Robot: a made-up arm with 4 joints. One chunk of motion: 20 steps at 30 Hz.
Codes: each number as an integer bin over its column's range. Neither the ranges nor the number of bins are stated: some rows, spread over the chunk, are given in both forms.
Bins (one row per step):
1: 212 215 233 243
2: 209 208 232 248
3: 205 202 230 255
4: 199 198 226 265
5: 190 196 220 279
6: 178 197 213 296
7: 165 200 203 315
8: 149 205 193 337
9: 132 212 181 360
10: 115 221 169 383
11: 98 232 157 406
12: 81 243 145 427
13: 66 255 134 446
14: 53 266 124 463
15: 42 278 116 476
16: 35 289 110 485
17: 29 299 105 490
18: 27 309 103 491
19: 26 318 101 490
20: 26 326 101 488
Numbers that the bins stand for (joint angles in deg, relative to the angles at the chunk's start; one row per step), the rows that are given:
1: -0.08 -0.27 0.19 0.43
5: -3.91 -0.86 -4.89 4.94
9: -14.01 -0.36 -20.16 15.09
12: -22.89 0.61 -34.25 23.48
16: -30.90 2.05 -47.95 30.74
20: -32.47 3.21 -51.47 31.12
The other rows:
2: -0.60 -0.49 -0.20 1.06
3: -1.30 -0.68 -0.98 1.94
4: -2.34 -0.80 -2.55 3.19
6: -6.00 -0.83 -7.63 7.07
7: -8.26 -0.74 -11.55 9.45
8: -11.05 -0.58 -15.46 12.21
10: -16.97 -0.08 -24.86 17.97
11: -19.93 0.26 -29.55 20.85
13: -25.50 0.98 -38.55 25.86
14: -27.77 1.33 -42.47 27.99
15: -29.68 1.70 -45.60 29.62
17: -31.95 2.36 -49.90 31.37
18: -32.30 2.68 -50.69 31.50
19: -32.47 2.96 -51.47 31.37

